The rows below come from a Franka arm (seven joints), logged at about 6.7 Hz.
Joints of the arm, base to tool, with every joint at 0 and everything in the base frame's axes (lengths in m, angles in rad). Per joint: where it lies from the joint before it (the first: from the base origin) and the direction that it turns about. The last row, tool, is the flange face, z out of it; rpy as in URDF.
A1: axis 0 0 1 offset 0.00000 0.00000 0.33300
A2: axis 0 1 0 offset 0.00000 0.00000 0.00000
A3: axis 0 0 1 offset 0.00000 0.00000 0.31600
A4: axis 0 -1 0 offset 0.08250 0.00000 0.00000
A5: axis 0 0 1 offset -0.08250 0.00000 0.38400
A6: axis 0 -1 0 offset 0.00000 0.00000 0.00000
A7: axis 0 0 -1 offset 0.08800 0.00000 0.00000
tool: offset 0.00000 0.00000 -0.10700 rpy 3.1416 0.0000 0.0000
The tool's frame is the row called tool.
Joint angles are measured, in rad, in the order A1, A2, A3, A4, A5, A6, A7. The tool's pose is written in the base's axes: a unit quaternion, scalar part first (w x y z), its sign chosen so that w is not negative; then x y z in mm. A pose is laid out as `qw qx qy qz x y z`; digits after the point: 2 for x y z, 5 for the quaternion.
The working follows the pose.
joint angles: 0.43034, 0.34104, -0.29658, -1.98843, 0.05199, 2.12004, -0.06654
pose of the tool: 0.03197 0.99109 0.08715 -0.09548 577.31 84.75 284.06
Where each joint sits with the arm in this pose, in the base's axes (m; each line is computed from the numbers above, not from the rounded line before):
A1: 0.0000 0.0000 0.3330
A2: 0.0000 0.0000 0.3330
A3: 0.0961 0.0441 0.6308
A4: 0.1737 0.0532 0.6044
A5: 0.5110 0.0844 0.4057
A6: 0.5110 0.0844 0.4057
A7: 0.5970 0.0933 0.3889
the tool: 0.5773 0.0847 0.2841

